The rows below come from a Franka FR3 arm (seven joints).
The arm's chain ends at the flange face. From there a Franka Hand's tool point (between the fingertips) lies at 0.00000 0.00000 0.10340 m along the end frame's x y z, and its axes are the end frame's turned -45 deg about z.
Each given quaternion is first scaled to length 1.
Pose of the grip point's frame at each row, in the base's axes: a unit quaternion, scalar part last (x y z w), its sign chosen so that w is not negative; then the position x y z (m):
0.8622, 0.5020, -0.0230, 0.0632, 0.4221, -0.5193, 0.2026
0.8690, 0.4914, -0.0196, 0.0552, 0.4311, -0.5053, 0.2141
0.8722, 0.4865, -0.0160, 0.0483, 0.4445, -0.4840, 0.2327
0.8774, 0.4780, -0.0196, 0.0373, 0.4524, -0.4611, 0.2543
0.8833, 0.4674, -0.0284, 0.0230, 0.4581, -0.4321, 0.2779
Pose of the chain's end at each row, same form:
0.9887, 0.1338, 0.0029, 0.0672, 0.4196, -0.5056, 0.3051
0.9909, 0.1214, 0.0030, 0.0585, 0.4290, -0.4934, 0.3168
0.9920, 0.1157, 0.0037, 0.0507, 0.4425, -0.4737, 0.3356
0.9935, 0.1058, -0.0038, 0.0420, 0.4523, -0.4524, 0.3573
0.9949, 0.0938, -0.0174, 0.0321, 0.4611, -0.4252, 0.3810

